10 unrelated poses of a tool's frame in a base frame.
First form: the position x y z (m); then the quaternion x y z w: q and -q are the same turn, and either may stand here.
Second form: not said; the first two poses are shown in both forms.
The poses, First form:
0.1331 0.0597 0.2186 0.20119 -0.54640 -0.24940 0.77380
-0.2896 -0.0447 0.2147 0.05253 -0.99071 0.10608 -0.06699
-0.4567 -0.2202 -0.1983 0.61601 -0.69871 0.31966 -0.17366
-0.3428 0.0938 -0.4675 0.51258 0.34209 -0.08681 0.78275
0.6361 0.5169 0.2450 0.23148 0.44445 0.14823 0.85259
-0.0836 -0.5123 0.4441 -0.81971 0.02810 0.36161 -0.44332
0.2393 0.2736 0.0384 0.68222 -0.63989 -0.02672 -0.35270
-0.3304 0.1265 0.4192 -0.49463 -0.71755 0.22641 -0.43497
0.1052 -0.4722 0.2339 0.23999 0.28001 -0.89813 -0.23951
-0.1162 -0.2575 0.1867 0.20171 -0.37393 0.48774 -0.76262
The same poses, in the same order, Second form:
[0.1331 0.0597 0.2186], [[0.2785 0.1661 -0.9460], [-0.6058 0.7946 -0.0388], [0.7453 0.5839 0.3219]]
[-0.2896 -0.0447 0.2147], [[-0.9855 -0.0899 0.1439], [-0.1183 0.9720 -0.2031], [-0.1216 -0.2172 -0.9685]]
[-0.4567 -0.2202 -0.1983], [[-0.1808 -0.7498 0.6365], [-0.9718 0.0367 -0.2327], [0.1512 -0.6606 -0.7353]]
[-0.3428 0.0938 -0.4675], [[0.7509 0.4866 0.4465], [0.2148 0.4595 -0.8618], [-0.6245 0.7431 0.2405]]
[0.6361 0.5169 0.2450], [[0.5610 -0.0470 0.8265], [0.4585 0.8489 -0.2630], [-0.6892 0.5265 0.4978]]
[-0.0836 -0.5123 0.4441], [[0.7369 0.2745 -0.6177], [-0.3667 -0.6054 -0.7065], [-0.5679 0.7471 -0.3454]]
[0.2393 0.2736 0.0384], [[0.1796 -0.8919 0.4149], [-0.8542 0.0677 0.5154], [-0.4878 -0.4470 -0.7498]]
[-0.3304 0.1265 0.4192], [[-0.1323 0.9068 0.4002], [0.5129 0.4082 -0.7552], [-0.8482 0.1054 -0.5191]]
[0.1052 -0.4722 0.2339], [[-0.7701 -0.2958 -0.5652], [0.5646 -0.7285 -0.3880], [-0.2970 -0.6179 0.7280]]
[-0.1162 -0.2575 0.1867], [[0.2446 0.5931 0.7671], [-0.8948 0.4428 -0.0571], [-0.3736 -0.6724 0.6390]]

